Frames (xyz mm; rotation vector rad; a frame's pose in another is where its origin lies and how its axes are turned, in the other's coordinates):
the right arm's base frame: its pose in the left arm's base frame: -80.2 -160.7 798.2 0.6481 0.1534 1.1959
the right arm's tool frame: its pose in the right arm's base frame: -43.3 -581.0 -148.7 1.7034 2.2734 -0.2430
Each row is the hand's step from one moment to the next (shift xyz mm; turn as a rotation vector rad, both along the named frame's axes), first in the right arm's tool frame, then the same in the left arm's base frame.
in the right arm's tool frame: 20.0 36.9 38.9 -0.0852 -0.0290 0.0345
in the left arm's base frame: -18.9 51.3 -17.0 0.0753 -0.0192 -0.0571
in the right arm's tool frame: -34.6 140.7 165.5 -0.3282 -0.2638 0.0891
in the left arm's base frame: 34.9 193.2 -99.1 0.2729 -0.2298 -0.2408
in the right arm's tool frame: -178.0 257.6 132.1 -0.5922 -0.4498 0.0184
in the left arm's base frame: 196.9 273.0 -46.8 0.5132 -0.4500 -0.2957
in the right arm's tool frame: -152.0 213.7 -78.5 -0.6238 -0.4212 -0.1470
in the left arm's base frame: 190.0 148.0 130.1 0.5682 -0.4955 -0.1405
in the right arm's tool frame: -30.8 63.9 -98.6 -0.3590 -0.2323 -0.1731
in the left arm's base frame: 51.4 14.3 109.1 0.3390 -0.3128 0.0029
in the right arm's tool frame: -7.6 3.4 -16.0 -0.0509 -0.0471 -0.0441
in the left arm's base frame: 9.9 -4.2 14.5 0.0483 -0.0653 0.0124
